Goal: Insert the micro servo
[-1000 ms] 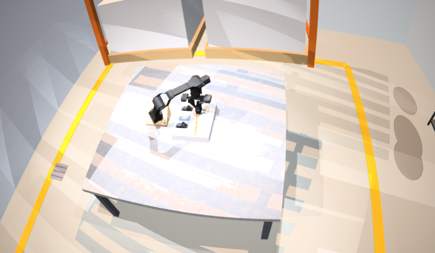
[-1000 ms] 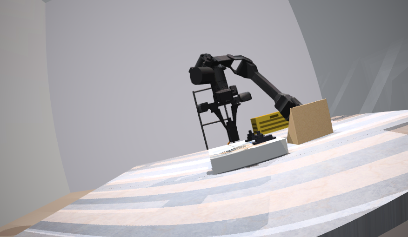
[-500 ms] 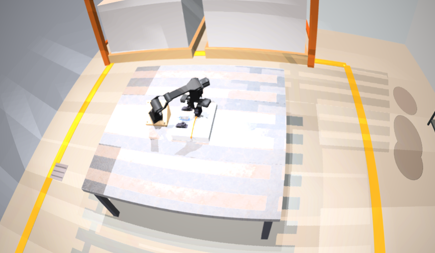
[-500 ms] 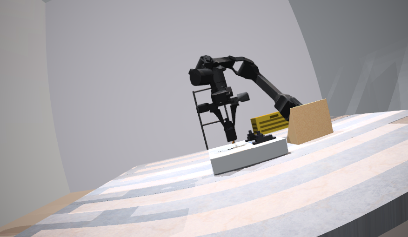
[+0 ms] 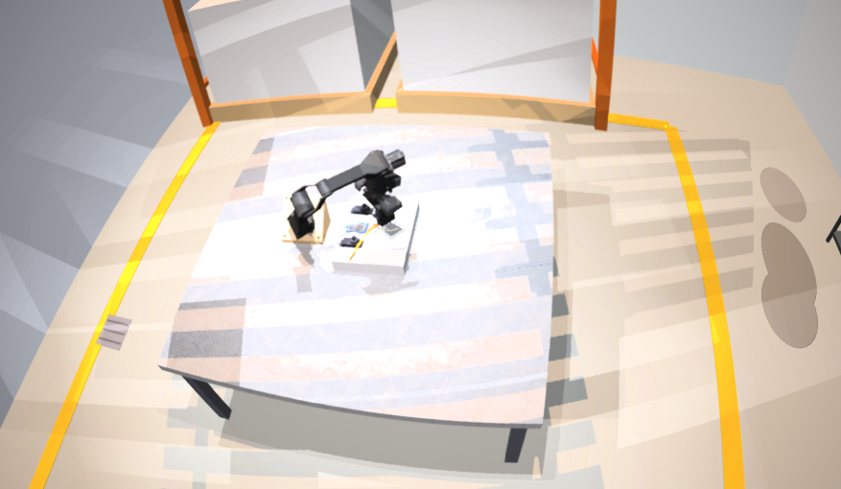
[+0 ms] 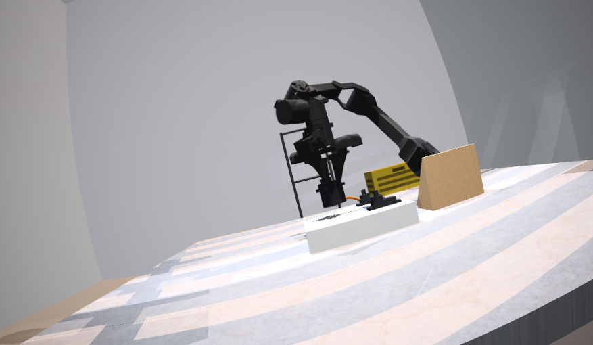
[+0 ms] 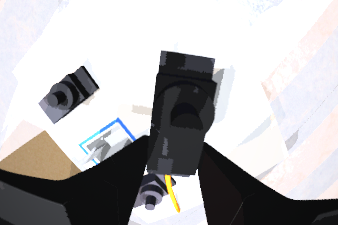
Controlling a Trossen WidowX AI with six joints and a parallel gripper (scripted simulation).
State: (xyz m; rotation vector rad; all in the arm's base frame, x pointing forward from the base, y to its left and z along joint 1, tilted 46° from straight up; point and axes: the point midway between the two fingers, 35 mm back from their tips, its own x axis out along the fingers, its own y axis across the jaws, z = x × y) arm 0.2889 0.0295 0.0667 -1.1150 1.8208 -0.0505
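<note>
Now: the white deck block 1 cm ahead of my gripper tip and 10 cm below it.
</note>
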